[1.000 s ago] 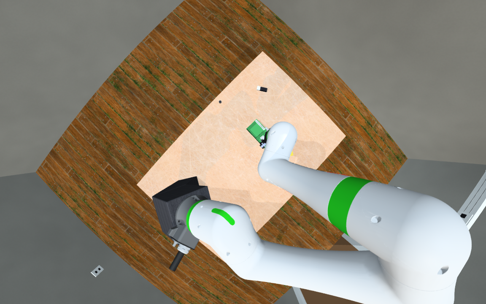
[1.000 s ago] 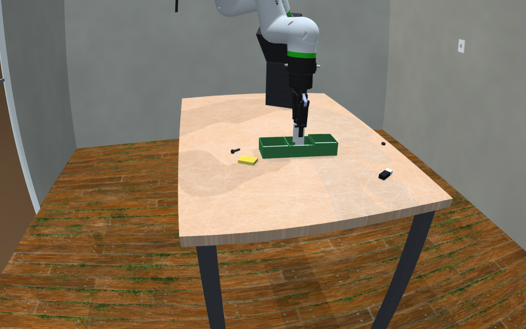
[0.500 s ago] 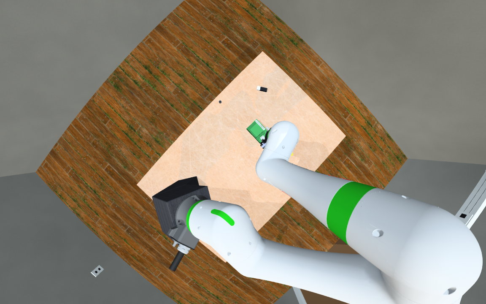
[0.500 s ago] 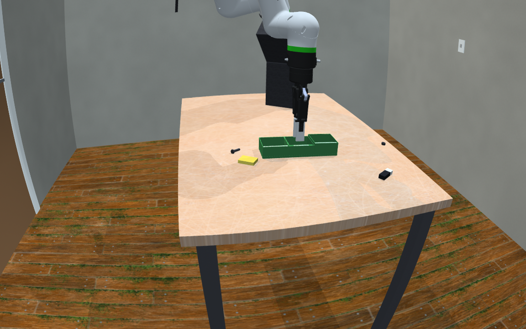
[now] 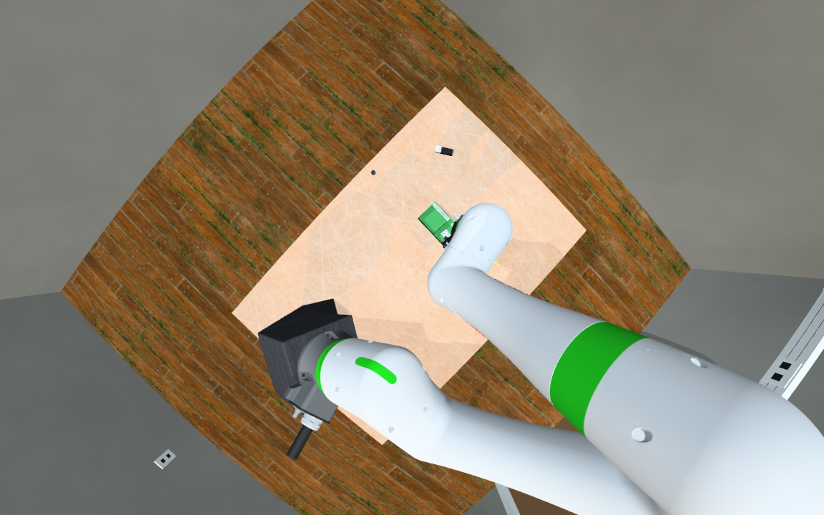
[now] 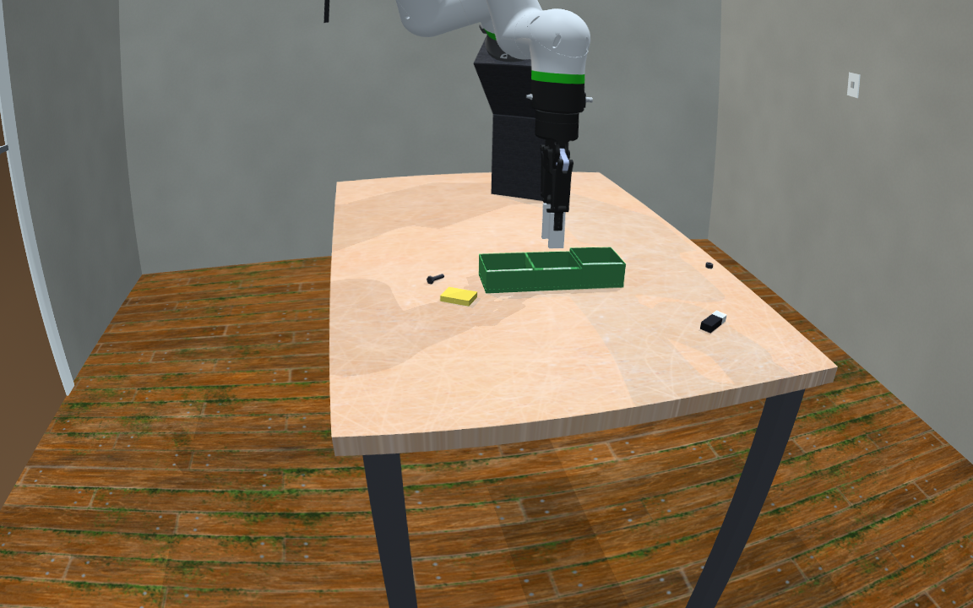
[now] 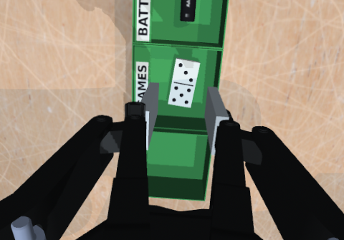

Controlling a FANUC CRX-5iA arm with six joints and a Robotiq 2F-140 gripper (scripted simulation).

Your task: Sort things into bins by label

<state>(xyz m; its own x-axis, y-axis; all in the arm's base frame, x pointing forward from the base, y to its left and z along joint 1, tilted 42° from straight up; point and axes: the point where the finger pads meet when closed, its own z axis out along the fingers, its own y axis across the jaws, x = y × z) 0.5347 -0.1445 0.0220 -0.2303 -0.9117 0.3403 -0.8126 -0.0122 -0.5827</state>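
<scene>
Now: hand 18 cm to the left of the yellow pad, 10 cm above it and 2 cm short of it. Round my hand: black battery: 9 cm below, 8 cm to the right, 2 cm behind; then green three-part bin: 8 cm below, 1 cm ahead; then white domino: 9 cm below.
</scene>
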